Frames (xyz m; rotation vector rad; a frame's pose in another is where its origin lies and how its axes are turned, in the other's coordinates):
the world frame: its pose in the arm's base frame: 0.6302 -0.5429 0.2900 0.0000 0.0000 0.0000
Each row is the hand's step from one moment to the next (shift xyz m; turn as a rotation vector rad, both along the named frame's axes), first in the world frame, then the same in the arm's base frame.
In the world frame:
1: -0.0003 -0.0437 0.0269 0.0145 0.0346 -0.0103
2: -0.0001 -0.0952 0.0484 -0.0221 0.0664 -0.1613
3: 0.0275 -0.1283 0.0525 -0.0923 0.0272 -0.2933
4: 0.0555 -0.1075 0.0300 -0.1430 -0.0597 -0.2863
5: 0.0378 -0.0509 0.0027 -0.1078 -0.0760 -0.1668
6: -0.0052 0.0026 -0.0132 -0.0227 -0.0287 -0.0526
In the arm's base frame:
1: -0.0003 -0.0437 0.0269 0.0145 0.0346 -0.0103
2: -0.0001 -0.0952 0.0484 -0.0221 0.0664 -0.1613
3: 0.0275 -0.1283 0.0525 -0.0923 0.0272 -0.2933
4: 0.0555 -0.1075 0.0300 -0.1430 -0.0597 -0.2863
5: 0.0378 -0.0509 0.0027 -0.1078 -0.0760 -0.1668
6: -0.0052 0.0026 -0.0132 -0.0227 -0.0287 -0.0526

